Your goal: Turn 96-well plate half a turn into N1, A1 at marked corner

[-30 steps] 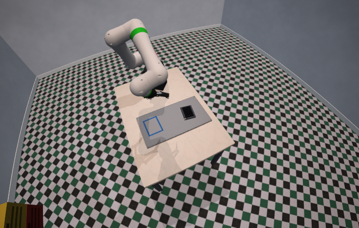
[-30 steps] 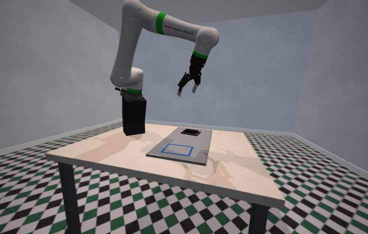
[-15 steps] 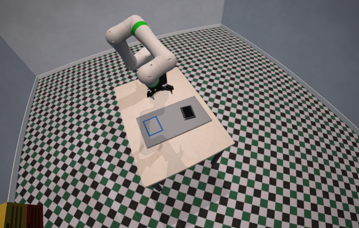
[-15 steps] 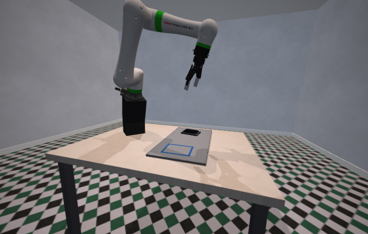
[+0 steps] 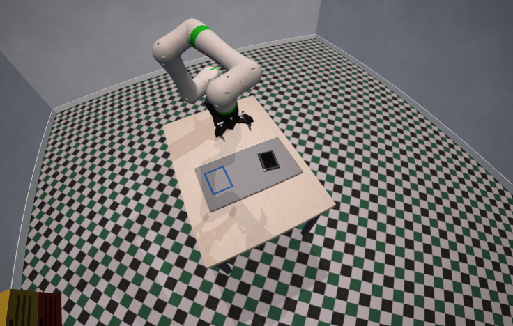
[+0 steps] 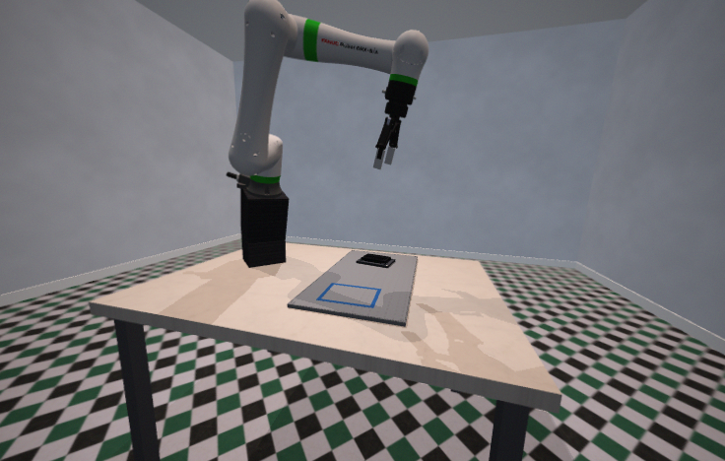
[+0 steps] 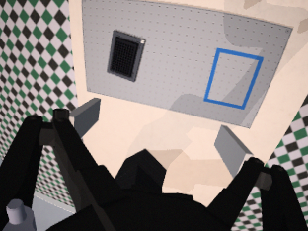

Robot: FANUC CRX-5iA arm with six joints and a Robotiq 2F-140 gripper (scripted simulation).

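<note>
My hand is 6 cm past the black 96-well plate, 23 cm to the right of it and 44 cm above it. The rest, counted from my hand: dark plate nest N1: 6 cm behind, 23 cm to the left, 45 cm below; white A1 mark: 17 cm to the left, 44 cm below.
</note>
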